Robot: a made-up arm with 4 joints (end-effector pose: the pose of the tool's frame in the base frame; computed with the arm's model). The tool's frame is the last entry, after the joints.
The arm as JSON. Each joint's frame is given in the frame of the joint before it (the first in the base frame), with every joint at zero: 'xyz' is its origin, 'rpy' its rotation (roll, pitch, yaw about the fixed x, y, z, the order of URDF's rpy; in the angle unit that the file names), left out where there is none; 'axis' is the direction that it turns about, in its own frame. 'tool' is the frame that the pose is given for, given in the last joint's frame.
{
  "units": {
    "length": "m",
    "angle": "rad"
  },
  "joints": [
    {
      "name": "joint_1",
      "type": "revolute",
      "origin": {
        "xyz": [
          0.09,
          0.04,
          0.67
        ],
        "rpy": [
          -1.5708,
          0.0,
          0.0
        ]
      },
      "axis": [
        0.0,
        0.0,
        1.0
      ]
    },
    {
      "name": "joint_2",
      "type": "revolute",
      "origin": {
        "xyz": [
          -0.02,
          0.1,
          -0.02
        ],
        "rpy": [
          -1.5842,
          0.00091,
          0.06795
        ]
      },
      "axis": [
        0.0,
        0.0,
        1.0
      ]
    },
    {
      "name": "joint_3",
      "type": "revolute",
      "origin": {
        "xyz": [
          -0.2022,
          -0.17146,
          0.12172
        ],
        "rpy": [
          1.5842,
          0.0,
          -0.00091
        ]
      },
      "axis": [
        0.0,
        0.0,
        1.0
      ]
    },
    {
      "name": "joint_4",
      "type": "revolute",
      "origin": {
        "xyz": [
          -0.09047,
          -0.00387,
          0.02
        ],
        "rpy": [
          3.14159,
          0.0,
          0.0
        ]
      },
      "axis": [
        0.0,
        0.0,
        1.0
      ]
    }
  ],
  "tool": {
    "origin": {
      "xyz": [
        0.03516,
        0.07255,
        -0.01
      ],
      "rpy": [
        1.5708,
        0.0,
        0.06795
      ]
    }
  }
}
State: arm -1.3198 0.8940 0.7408 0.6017
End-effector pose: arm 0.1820 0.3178 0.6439 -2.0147 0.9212 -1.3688
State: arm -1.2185 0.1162 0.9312 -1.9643
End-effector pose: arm 0.1946 0.2499 0.3414 -2.0306 -0.0717 2.2551
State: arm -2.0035 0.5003 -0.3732 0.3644
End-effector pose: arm 0.3246 0.3443 0.5571 -0.5497 0.6065 -2.7568
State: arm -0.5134 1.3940 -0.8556 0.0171
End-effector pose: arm 0.3043 0.3465 0.5296 1.6721 -1.7805 1.4206
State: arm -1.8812 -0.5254 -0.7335 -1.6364
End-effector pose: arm 0.4137 0.0959 0.4600 2.3232 0.1725 1.2259
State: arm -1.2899 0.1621 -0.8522 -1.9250
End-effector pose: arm 0.3046 0.2470 0.4195 -2.9763 0.1074 -0.3276
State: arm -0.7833 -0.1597 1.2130 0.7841
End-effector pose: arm -0.0118 0.1907 0.4659 3.0054 0.2097 0.5349
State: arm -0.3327 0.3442 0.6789 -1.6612
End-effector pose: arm -0.0138 0.2899 0.3911 -1.5147 0.1454 2.3661
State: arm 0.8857 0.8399 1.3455 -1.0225
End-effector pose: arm -0.0795 0.2967 0.5398 0.1242 0.8660 2.4777
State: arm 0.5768 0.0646 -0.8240 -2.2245
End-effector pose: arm -0.2479 0.2318 0.5344 -1.7157 0.0949 2.6040
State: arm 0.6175 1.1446 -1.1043 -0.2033
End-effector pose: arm -0.0158 0.3577 0.4549 2.1041 -0.9280 0.3188
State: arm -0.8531 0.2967 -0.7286 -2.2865
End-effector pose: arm 0.2123 0.2693 0.3435 -2.6927 0.1799 0.9841
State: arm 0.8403 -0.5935 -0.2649 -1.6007
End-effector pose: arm -0.3008 0.0671 0.7477 1.3395 0.8748 -2.5814
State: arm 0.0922 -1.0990 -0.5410 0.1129
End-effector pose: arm -0.2629 -0.1550 0.5402 -2.2680 -1.3041 -0.6341
